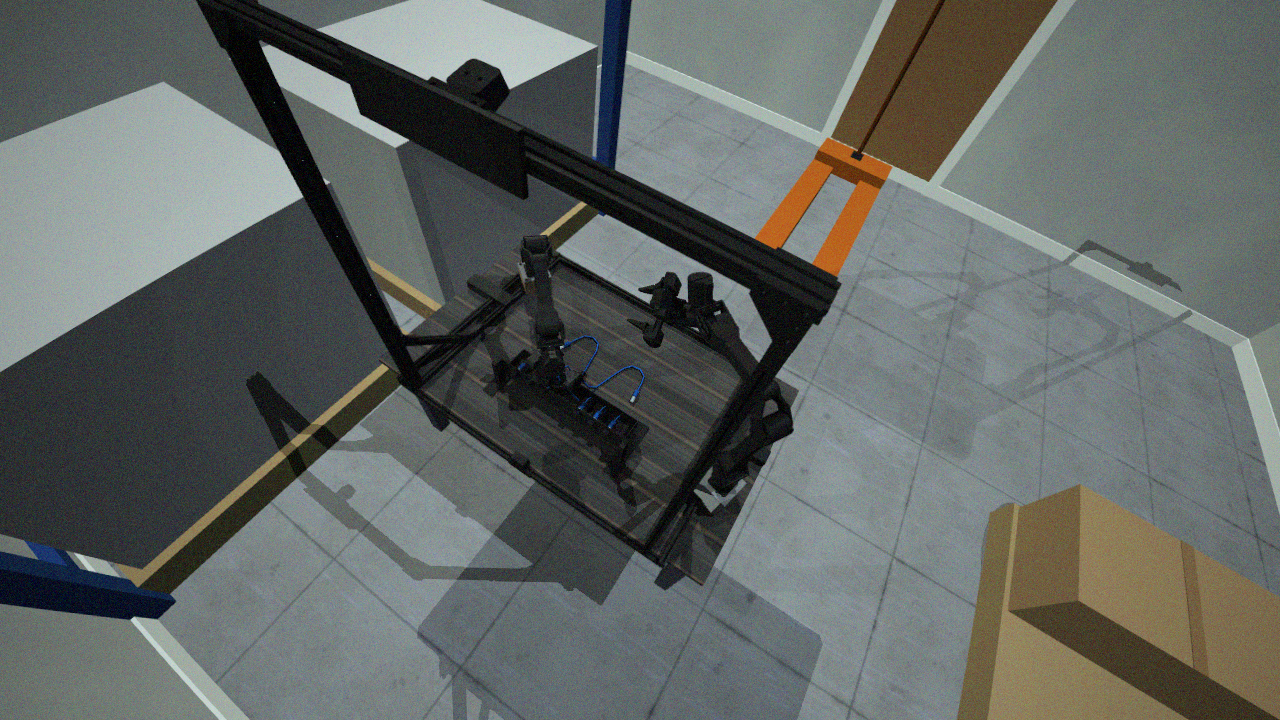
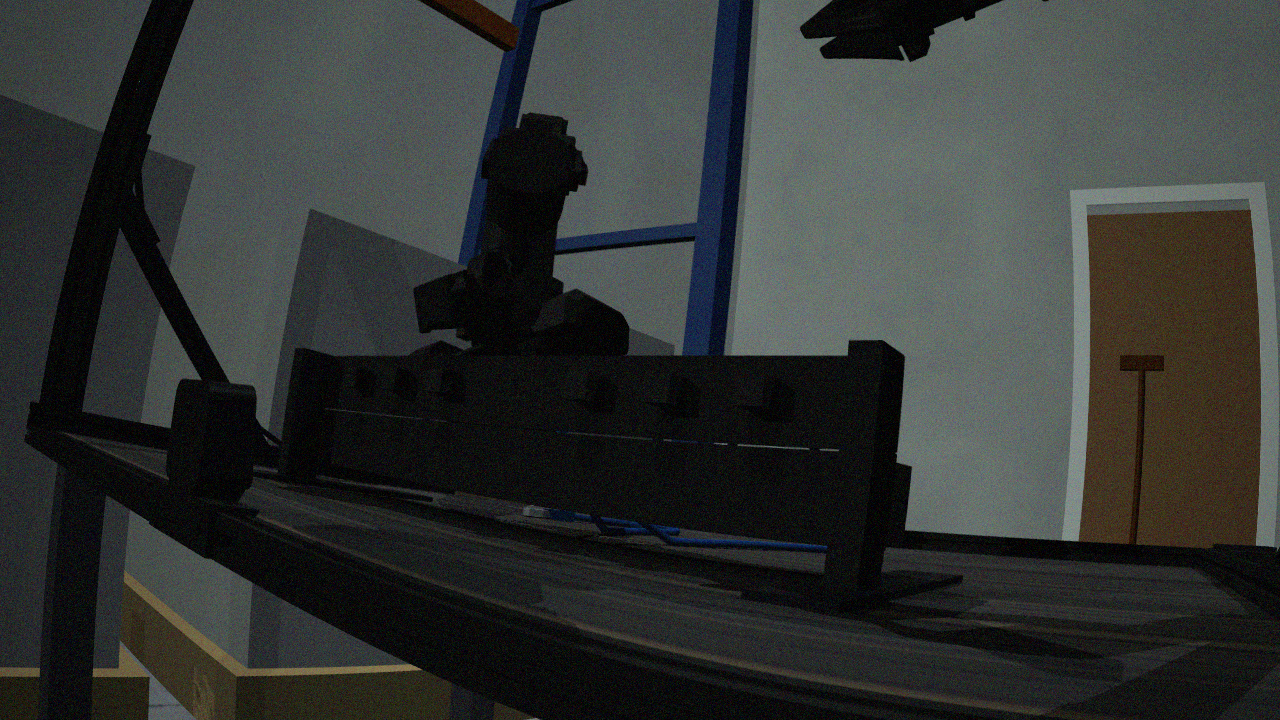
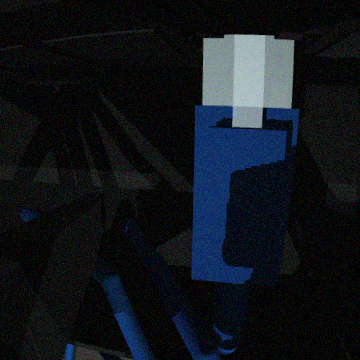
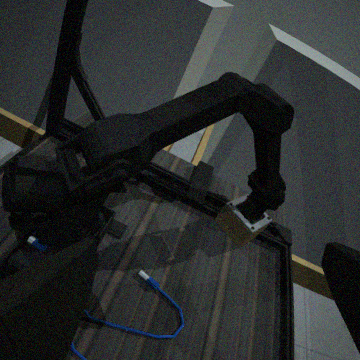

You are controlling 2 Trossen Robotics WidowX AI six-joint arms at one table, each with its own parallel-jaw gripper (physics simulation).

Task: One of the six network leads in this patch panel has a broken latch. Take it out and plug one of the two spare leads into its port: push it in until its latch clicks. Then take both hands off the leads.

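Frame: origin at the left arm's base, x right, y ahead, z up, level; metres.
Seen in the pictures: left gripper, fingertip midpoint: (image 1: pixel 556 389) (image 3: pixel 204 210); right gripper, fingertip midpoint: (image 1: pixel 633 304) (image 2: pixel 812 44) (image 4: pixel 213 254); left arm's base at its link origin: (image 4: pixel 249 211); right arm's base at its link origin: (image 1: pixel 722 481).
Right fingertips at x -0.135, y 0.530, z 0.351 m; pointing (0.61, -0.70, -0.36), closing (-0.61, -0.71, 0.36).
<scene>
Pixels of each thing's middle, then the offset from my right fingertips to it. "spot": a spot on its surface instead. Level surfaces: height alone.
- black patch panel at the middle of its body: (image 2: pixel 511 413) (image 1: pixel 561 402) dx +0.205, dy +0.032, dz -0.347 m
- dark wooden table at its surface level: dz -0.421 m
- spare blue lead at a spot on its surface: (image 1: pixel 620 371) spot: dx -0.029, dy -0.055, dz -0.416 m
The black patch panel (image 1: pixel 616 429) (image 2: pixel 602 429) stands on the dark wooden table (image 1: pixel 697 386) with blue leads plugged into it. My left gripper (image 1: pixel 543 372) (image 2: pixel 516 315) is open, low at the panel's left part. A spare blue lead (image 1: pixel 623 375) (image 4: pixel 168 321) lies looped on the table, its plug (image 1: pixel 633 400) (image 4: pixel 144 275) free. My right gripper (image 1: pixel 653 330) (image 2: pixel 873 32) is open and empty, high above the table's far side.
A black gantry frame (image 1: pixel 680 229) spans the table, with posts at its corners. A blue post (image 1: pixel 612 79) (image 2: pixel 716 215) stands behind. Another blue lead (image 2: pixel 709 542) lies on the table beside the panel. The left arm (image 4: pixel 200 107) arches over the table's far end.
</scene>
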